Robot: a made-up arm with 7 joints. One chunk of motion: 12 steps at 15 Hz.
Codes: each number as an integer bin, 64 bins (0 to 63) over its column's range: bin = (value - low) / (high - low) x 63, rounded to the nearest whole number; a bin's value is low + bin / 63 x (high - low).
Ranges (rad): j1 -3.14..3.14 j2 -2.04..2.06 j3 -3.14..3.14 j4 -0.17..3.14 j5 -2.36..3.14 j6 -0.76..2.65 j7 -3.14..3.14
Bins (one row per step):
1: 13 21 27 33 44 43 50
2: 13 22 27 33 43 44 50
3: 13 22 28 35 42 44 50
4: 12 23 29 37 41 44 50
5: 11 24 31 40 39 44 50
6: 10 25 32 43 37 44 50
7: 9 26 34 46 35 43 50
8: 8 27 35 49 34 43 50
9: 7 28 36 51 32 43 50
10: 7 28 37 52 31 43 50
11: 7 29 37 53 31 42 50
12: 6 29 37 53 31 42 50
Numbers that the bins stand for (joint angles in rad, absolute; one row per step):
1: -1.8441 -0.6733 -0.4486 1.5638 1.4813 1.5675 1.8441
2: -1.8441 -0.6083 -0.4486 1.5638 1.3940 1.6216 1.8441
3: -1.8441 -0.6083 -0.3489 1.6689 1.3067 1.6216 1.8441
4: -1.9438 -0.5432 -0.2492 1.7740 1.2194 1.6216 1.8441
5: -2.0435 -0.4781 -0.0498 1.9316 1.0448 1.6216 1.8441
6: -2.1432 -0.4130 0.0498 2.0892 0.8702 1.6216 1.8441
7: -2.2429 -0.3479 0.2492 2.2468 0.6956 1.5675 1.8441
8: -2.3425 -0.2829 0.3489 2.4044 0.6083 1.5675 1.8441
9: -2.4422 -0.2178 0.4486 2.5095 0.4337 1.5675 1.8441
10: -2.4422 -0.2178 0.5483 2.5621 0.3463 1.5675 1.8441
11: -2.4422 -0.1527 0.5483 2.6146 0.3463 1.5133 1.8441
12: -2.5419 -0.1527 0.5483 2.6146 0.3463 1.5133 1.8441

